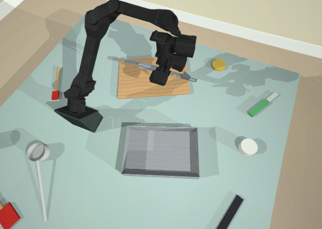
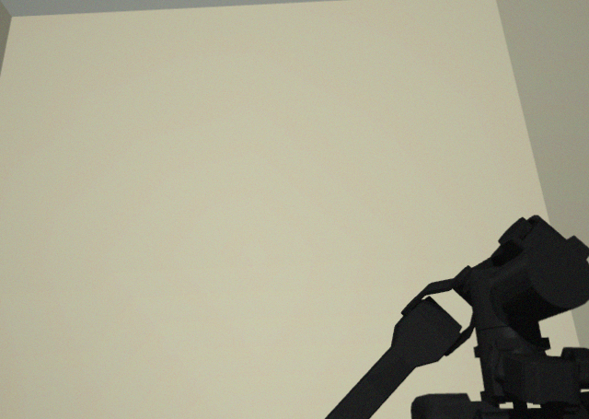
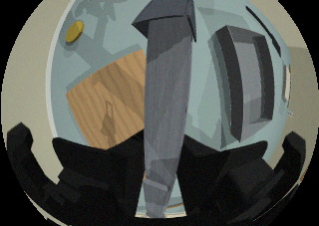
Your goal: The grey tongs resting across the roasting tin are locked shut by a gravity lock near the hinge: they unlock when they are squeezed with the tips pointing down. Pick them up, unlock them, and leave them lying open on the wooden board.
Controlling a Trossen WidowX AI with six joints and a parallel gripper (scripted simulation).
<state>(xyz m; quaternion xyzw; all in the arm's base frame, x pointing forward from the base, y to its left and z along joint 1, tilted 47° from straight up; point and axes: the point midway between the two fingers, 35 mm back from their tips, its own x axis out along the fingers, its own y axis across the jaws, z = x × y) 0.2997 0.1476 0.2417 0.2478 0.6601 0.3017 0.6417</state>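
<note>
Right now my gripper tip is 140 mm above the wooden board, 110 mm past it and 70 mm to the right of it. Also, from my gripper tip: white disc (420 mm ahead, 130 mm below, 120 mm to the right); yellow disc (260 mm to the left, 180 mm ahead, 140 mm below); roasting tin (280 mm to the right, 120 mm below, 90 mm ahead).
</note>
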